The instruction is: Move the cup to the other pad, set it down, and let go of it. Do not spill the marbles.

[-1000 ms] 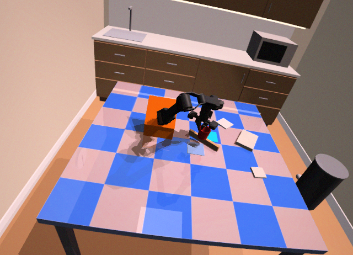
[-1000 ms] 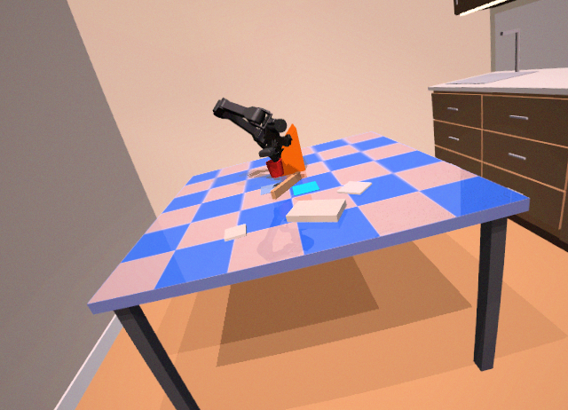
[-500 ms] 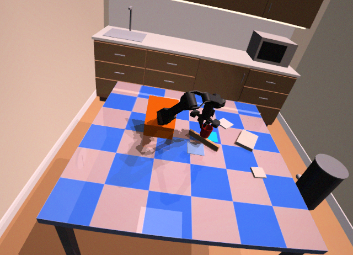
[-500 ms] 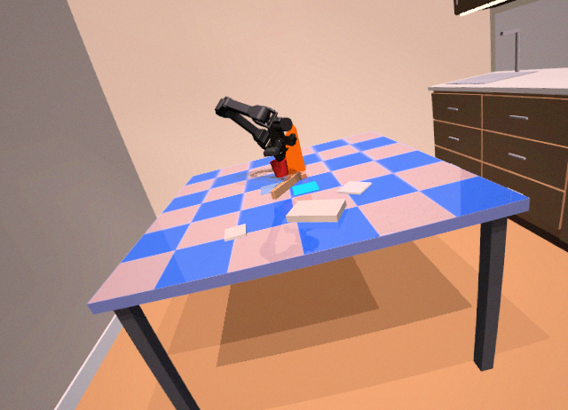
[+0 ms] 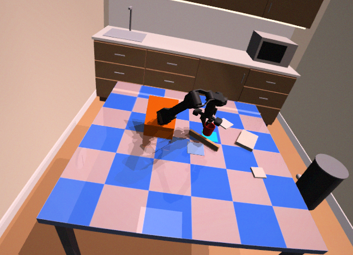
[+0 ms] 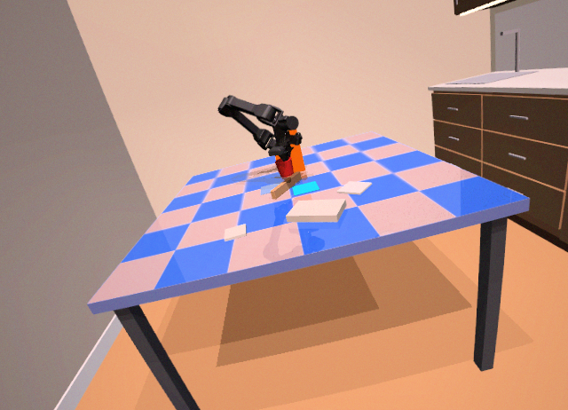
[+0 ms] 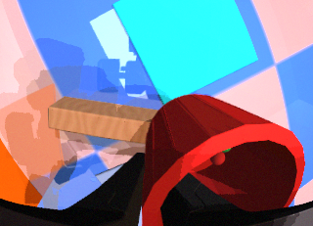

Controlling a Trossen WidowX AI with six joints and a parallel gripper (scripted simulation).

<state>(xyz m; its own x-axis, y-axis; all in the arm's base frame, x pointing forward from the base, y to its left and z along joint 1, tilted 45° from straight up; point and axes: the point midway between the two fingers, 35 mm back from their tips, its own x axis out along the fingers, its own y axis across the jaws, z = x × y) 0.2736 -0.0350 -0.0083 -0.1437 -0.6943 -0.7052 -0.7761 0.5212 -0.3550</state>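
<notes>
Right now my gripper tip is 3 cm short of the red marble, 4 cm to the left of it and 2 cm above it. From my gripper tip the other things lie so: red cup 2 cm ahead, 2 cm to the right; then green marble 4 cm ahead, 3 cm to the right, 2 cm below; then wooden bar 1 cm ahead, 3 cm to the right, 9 cm below.
</notes>
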